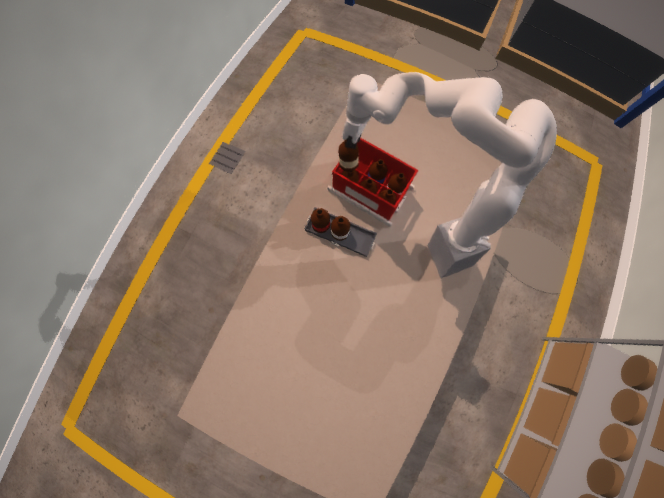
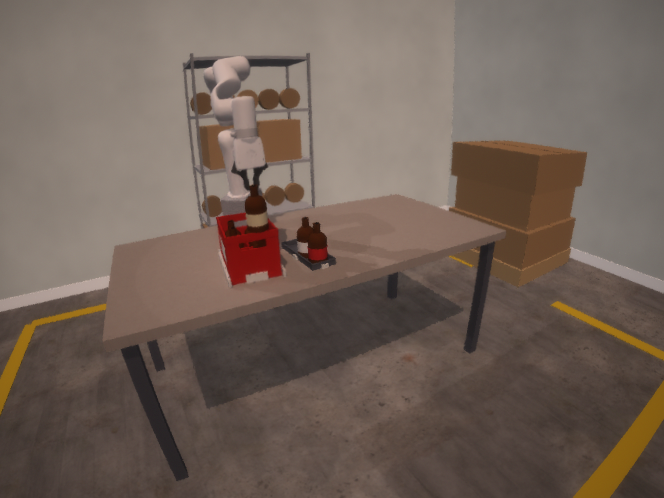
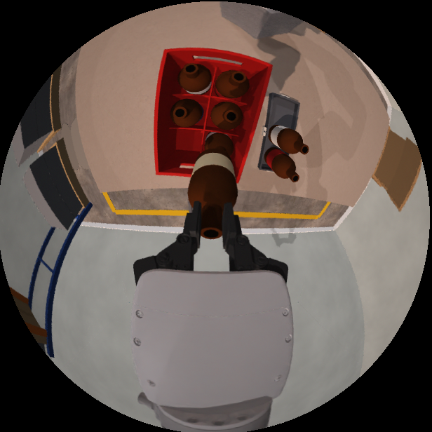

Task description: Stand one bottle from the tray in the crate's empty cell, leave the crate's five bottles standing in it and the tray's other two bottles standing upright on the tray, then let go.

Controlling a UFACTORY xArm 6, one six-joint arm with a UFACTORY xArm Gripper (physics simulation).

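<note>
My gripper is shut on the neck of a cream-labelled brown bottle, held upright high at one end of the red crate. Its exact position over the cells is unclear. The crate's five bottles stand in their cells; the held bottle partly hides one. The empty cell is beside that one, at the same end. On the dark tray, a red-labelled bottle and a white-labelled bottle stand upright.
The crate and tray sit close together on the table. Outer walls and thin dividers bound the crate's cells. The arm's base stands on the table beyond the crate. A shelf rack and stacked cartons stand off the table.
</note>
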